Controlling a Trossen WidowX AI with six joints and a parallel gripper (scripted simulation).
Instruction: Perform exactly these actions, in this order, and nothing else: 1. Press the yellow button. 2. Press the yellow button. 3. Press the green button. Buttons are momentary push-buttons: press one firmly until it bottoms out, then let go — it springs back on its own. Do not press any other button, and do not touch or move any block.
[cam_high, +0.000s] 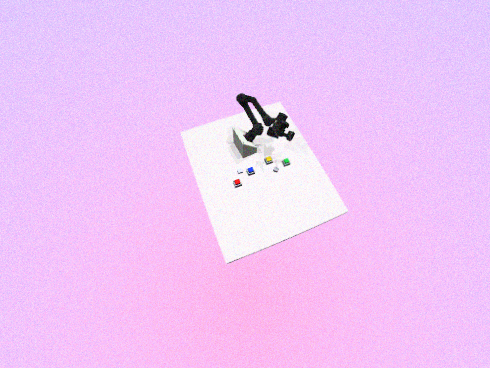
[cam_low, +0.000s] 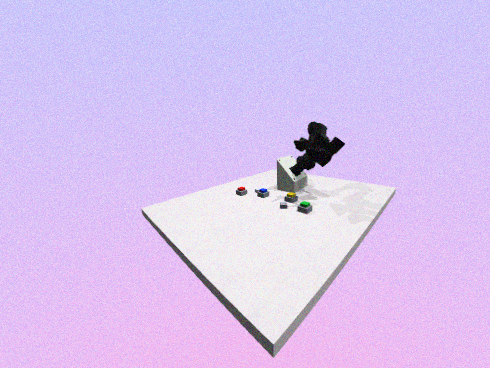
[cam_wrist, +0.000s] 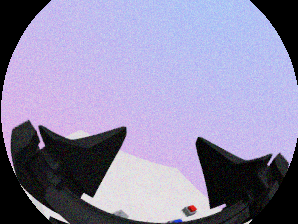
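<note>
Right now my gripper tip is 5 cm past the yellow button, 6 cm to the left of it and 25 cm above it. Round my gripper tip: small grey block: 4 cm ahead, 6 cm to the right, 28 cm below; blue button: 3 cm behind, 22 cm to the right, 25 cm below; green button: 3 cm ahead, 4 cm to the left, 25 cm below.
</note>
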